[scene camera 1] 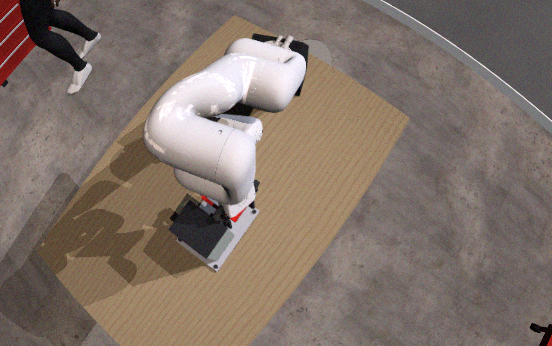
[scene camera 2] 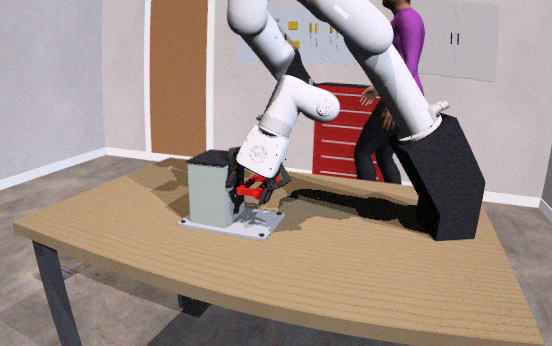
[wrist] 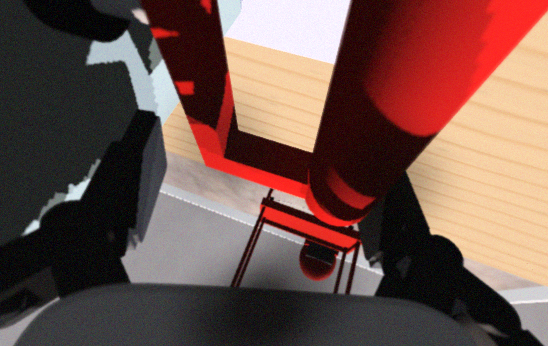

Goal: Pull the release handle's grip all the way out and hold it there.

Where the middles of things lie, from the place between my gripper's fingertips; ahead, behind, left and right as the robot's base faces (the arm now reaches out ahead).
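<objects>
Measured from my hand, the light grey base plate (scene camera 2: 255,224) is 60 mm to the right and 60 mm ahead, and it sits 100 mm below.
</objects>
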